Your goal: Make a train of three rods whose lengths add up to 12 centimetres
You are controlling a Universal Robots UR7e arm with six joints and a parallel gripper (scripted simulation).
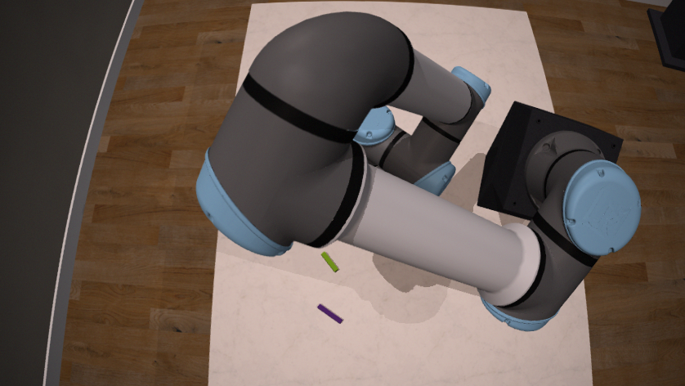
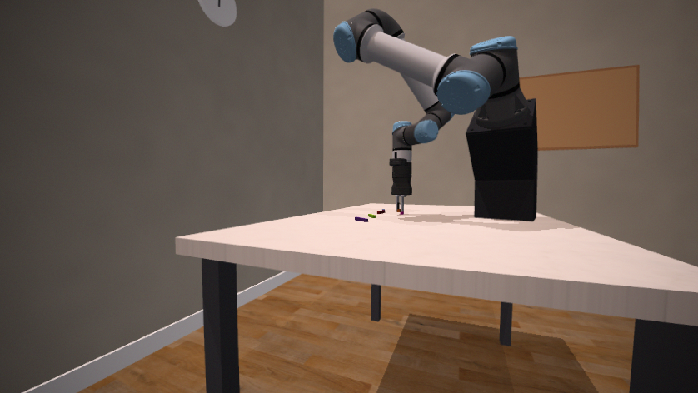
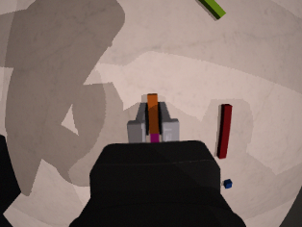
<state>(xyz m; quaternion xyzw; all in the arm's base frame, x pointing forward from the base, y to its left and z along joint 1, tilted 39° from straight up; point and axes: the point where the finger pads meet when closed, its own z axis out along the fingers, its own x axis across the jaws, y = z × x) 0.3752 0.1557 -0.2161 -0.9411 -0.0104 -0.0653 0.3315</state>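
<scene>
The orange rod is 1 cm below my hand. From my hand the other things lie so: magenta rod (3 cm to the right, 3 cm below); red rod (9 cm ahead, 3 cm to the right, 3 cm below); lime rod (13 cm to the left, 6 cm ahead, 3 cm below).
</scene>
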